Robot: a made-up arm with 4 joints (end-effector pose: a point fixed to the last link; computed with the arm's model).
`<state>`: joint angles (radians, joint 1 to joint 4).
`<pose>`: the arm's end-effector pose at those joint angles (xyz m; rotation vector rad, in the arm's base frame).
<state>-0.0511 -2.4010 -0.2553 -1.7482</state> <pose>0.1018 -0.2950 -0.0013 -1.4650 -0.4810 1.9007</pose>
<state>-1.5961 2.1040 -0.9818 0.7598</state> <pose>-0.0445 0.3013 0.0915 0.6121 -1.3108 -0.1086</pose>
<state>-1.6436 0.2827 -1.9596 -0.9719</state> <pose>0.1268 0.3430 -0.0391 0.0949 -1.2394 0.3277</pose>
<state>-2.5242 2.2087 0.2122 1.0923</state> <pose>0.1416 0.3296 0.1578 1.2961 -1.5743 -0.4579</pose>
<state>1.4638 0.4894 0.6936 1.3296</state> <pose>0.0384 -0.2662 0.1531 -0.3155 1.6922 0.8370</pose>
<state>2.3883 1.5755 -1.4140 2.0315</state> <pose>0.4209 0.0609 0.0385 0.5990 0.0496 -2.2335</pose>
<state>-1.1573 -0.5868 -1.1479 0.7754</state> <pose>-0.3604 0.1606 0.0221 -0.2308 1.3077 -0.1047</pose>
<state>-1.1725 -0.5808 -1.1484 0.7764</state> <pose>-0.3576 0.1662 0.0217 -0.2184 1.3052 -0.1162</pose>
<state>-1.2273 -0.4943 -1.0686 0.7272</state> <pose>-0.3388 0.1911 -0.0016 -0.1414 1.1742 -0.2286</pose>
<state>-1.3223 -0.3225 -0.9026 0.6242</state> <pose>-0.2878 0.2295 -0.0436 -0.0093 0.9051 -0.4541</pose>
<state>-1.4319 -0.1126 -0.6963 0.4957</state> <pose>-0.2062 0.2560 -0.0802 0.1279 0.5735 -0.7364</pose>
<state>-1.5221 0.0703 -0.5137 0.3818</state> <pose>-0.1287 0.2572 -0.0956 0.2299 0.2864 -0.9859</pose>
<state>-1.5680 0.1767 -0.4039 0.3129</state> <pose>-0.0862 0.2479 -0.0977 0.2828 0.1207 -1.1301</pose>
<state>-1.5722 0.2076 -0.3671 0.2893</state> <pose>-0.0762 0.2425 -0.0978 0.2962 0.0714 -1.1684</pose>
